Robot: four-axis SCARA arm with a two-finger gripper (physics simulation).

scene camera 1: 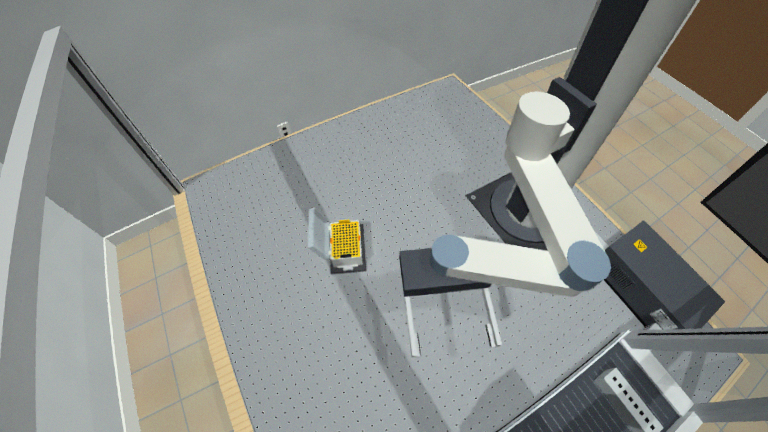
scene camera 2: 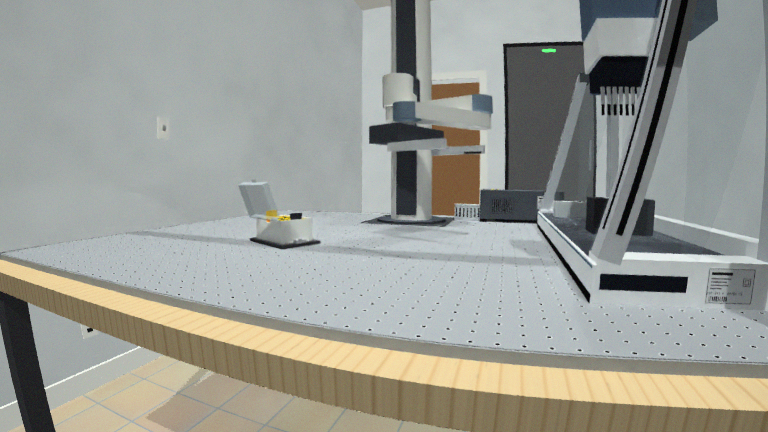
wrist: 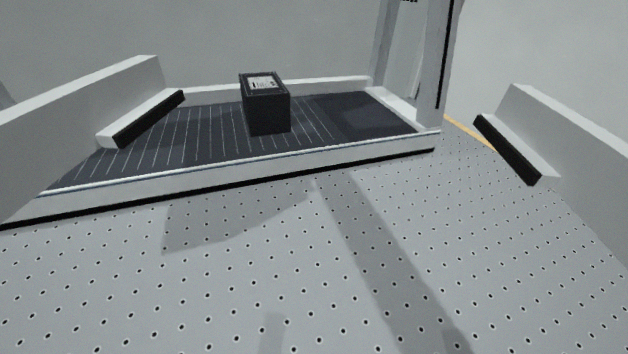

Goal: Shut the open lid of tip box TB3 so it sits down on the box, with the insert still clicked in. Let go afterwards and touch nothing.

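Frame: origin at the arm's base, x ahead, y left, z up, level; centimetres.
Seen in the pictures: gripper, between the fingertips: (scene camera 1: 457, 351) (scene camera 2: 466, 146) (wrist: 328, 87); arm's base, origin of its link: (scene camera 1: 526, 211) (scene camera 2: 411, 223).
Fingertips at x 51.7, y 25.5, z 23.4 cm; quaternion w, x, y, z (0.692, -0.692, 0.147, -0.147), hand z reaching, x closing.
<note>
Offsets run from my fingertips to a thing's top centre. "pt": to the spot under its first point. Level surfaces: height alone.
The tip box TB3 @(dx +5.8, dy -42.2, dz -15.6 cm) (scene camera 1: 347, 262) (scene camera 2: 284, 229) is white and stands upright on a dark base @(pt dx +11.1, dy -36.7, dz -21.4 cm) (scene camera 1: 339, 270) (scene camera 2: 285, 245); no label on it is readable. Its pale translucent lid @(pt dx +12.1, dy -45.0, dz -13.2 cm) (scene camera 1: 319, 236) (scene camera 2: 258, 199) stands open, leaning up and outward along the box's left side in scene view 1. The yellow insert @(dx +5.8, dy -42.2, dz -14.7 cm) (scene camera 1: 345, 240) (scene camera 2: 283, 217) lies in the box top and looks level; whether it is clicked in is too small to tell. My gripper (scene camera 1: 454, 340) (scene camera 2: 450, 147) (wrist: 328, 87) is open and empty, high above the table, to the right of the box and apart from it.
A framed machine with a dark grooved deck (scene camera 1: 580, 387) (scene camera 2: 665, 240) (wrist: 210, 131) stands beyond the gripper and bears a black block @(pt dx +0.8, dy +26.0, dz -12.6 cm) (wrist: 266, 109). A dark grey control box (scene camera 1: 668, 274) (scene camera 2: 510, 205) stands near the arm's column (scene camera 2: 423, 177). The perforated table @(dz -22.2 cm) (scene camera 1: 300, 343) (scene camera 2: 375, 290) has a wooden edge.
</note>
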